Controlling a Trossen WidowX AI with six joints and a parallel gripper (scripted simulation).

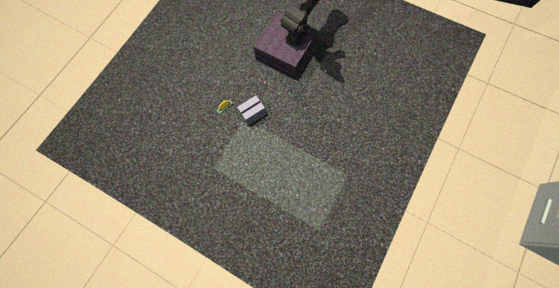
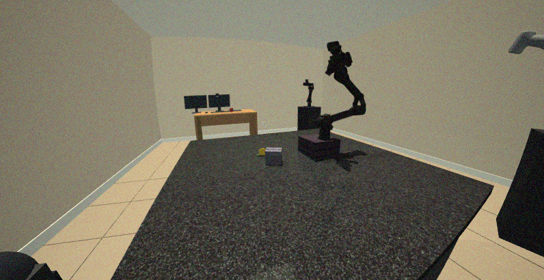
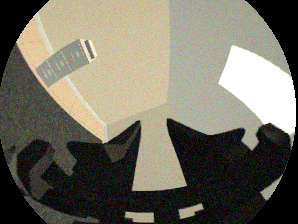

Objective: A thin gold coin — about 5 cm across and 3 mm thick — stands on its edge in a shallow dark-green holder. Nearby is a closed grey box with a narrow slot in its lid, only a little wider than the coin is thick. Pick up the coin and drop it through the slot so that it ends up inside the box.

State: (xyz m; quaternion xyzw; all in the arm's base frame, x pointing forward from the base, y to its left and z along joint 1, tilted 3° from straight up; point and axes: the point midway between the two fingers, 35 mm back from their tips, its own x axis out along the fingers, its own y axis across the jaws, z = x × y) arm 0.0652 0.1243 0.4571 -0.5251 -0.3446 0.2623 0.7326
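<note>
Now: the gold coin 250 mm ahead of my gripper tip, 330 mm to the right of it and 550 mm below it.
</note>
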